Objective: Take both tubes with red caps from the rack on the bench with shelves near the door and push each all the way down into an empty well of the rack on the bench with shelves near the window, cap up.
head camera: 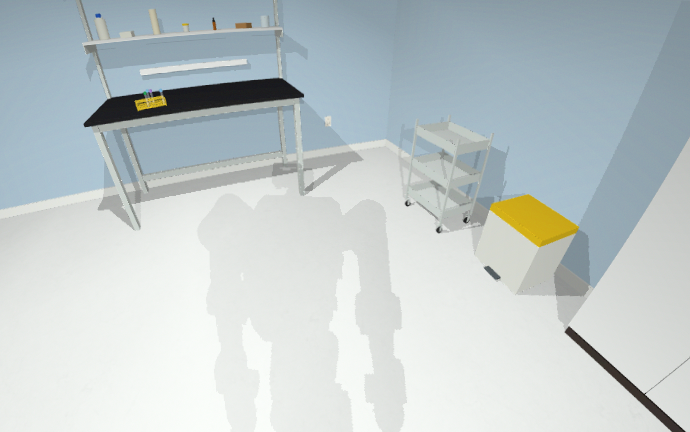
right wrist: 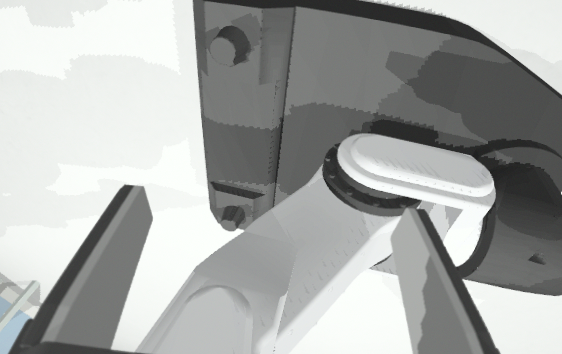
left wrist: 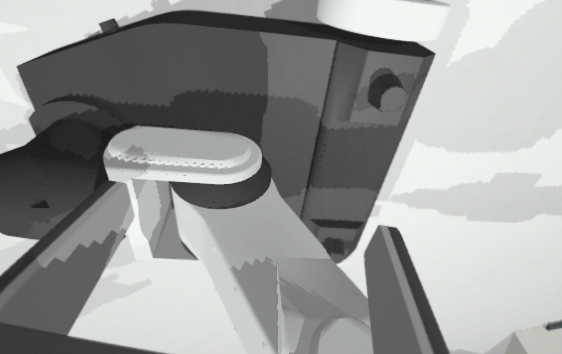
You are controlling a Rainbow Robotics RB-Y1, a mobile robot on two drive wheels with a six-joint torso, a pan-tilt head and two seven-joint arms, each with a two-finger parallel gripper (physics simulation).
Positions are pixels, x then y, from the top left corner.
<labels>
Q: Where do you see a white three-tier cart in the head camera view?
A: At 438, 196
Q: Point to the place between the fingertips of the left gripper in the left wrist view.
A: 250, 220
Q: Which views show the right gripper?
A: The right wrist view only.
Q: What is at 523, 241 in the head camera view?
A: A white bin with yellow lid.
</labels>
